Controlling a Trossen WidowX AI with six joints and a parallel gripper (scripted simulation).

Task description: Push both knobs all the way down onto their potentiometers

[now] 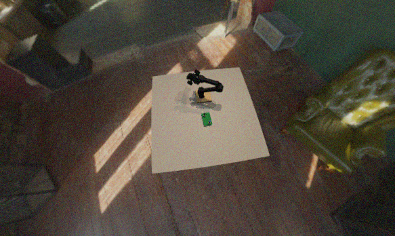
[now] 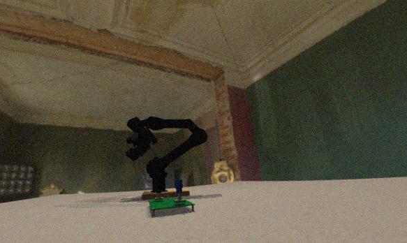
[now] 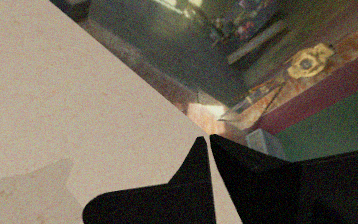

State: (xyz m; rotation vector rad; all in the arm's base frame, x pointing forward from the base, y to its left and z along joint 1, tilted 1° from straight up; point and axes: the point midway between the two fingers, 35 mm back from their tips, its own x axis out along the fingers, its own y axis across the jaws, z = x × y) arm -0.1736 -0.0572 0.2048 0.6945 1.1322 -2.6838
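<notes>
My gripper tip is now 47 cm short of the black knob and 16 cm above it. The rest, counted from my gripper tip: blue knob 58 cm ahead, 15 cm below, 2 cm to the left; potentiometer 58 cm ahead, 16 cm below, 2 cm to the left.
</notes>
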